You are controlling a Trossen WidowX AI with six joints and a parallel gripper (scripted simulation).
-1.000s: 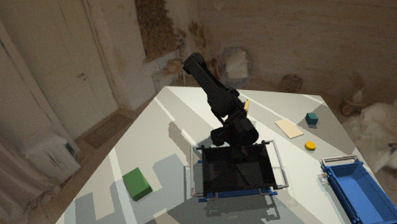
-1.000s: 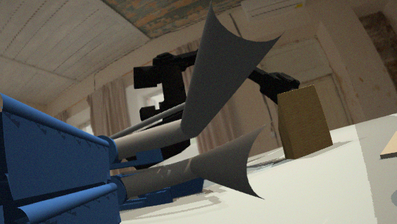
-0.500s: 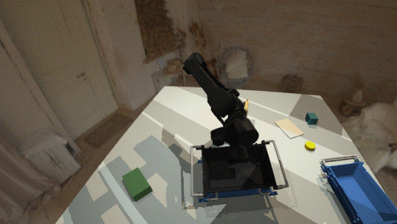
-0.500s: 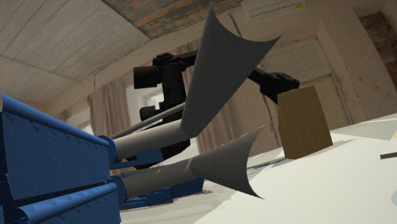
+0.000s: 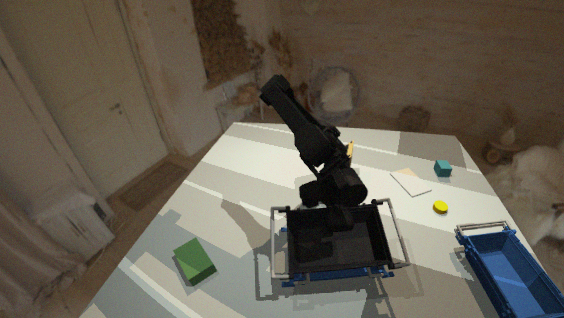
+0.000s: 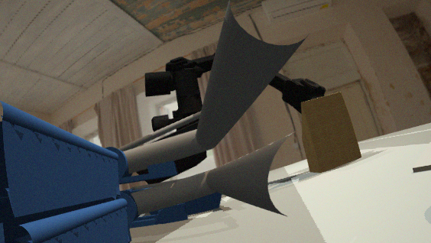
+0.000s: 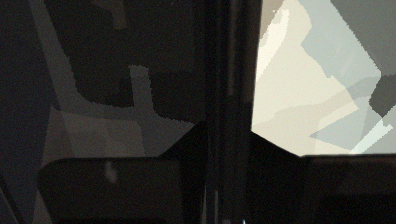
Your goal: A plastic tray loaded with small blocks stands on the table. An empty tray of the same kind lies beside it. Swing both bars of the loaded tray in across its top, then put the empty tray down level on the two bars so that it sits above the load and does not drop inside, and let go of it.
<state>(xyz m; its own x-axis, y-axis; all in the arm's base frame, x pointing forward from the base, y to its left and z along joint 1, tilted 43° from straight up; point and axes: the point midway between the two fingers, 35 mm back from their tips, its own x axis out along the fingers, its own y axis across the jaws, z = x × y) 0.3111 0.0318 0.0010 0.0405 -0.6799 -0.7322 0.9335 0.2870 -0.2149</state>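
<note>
My gripper tip is now 7 cm short of the black tray, 3 cm to the right of it and 2 cm below it. Also, from my gripper tip: green block: 35 cm to the right, 20 cm ahead, 9 cm below; then yellow disc: 36 cm to the left, 23 cm behind, 10 cm below; then flat tan card: 36 cm behind, 26 cm to the left, 10 cm below.
</note>
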